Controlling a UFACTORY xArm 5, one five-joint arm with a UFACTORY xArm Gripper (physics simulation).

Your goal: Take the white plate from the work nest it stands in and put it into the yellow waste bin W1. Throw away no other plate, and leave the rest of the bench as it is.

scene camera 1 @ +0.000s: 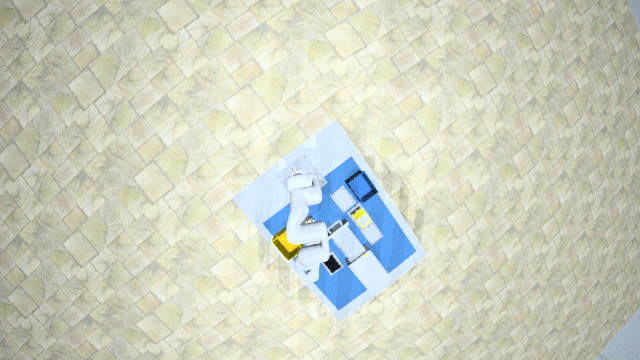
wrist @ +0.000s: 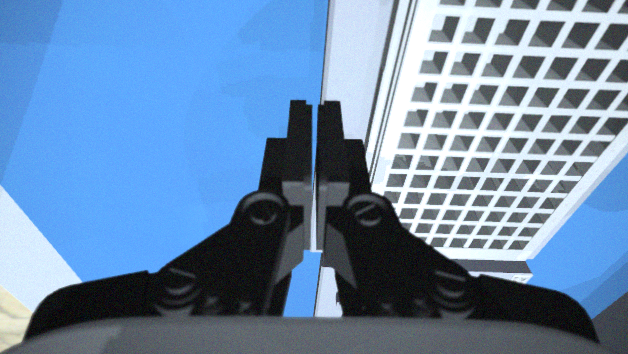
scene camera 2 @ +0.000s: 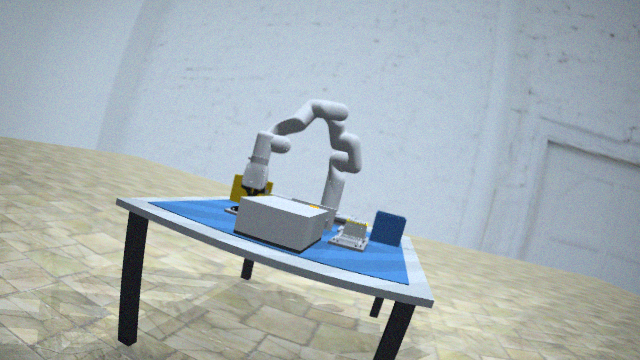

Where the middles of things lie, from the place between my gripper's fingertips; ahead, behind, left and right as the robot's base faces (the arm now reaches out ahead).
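The white plate (wrist: 484, 130) is 60 mm to the left of my hand and 10 mm behind it.
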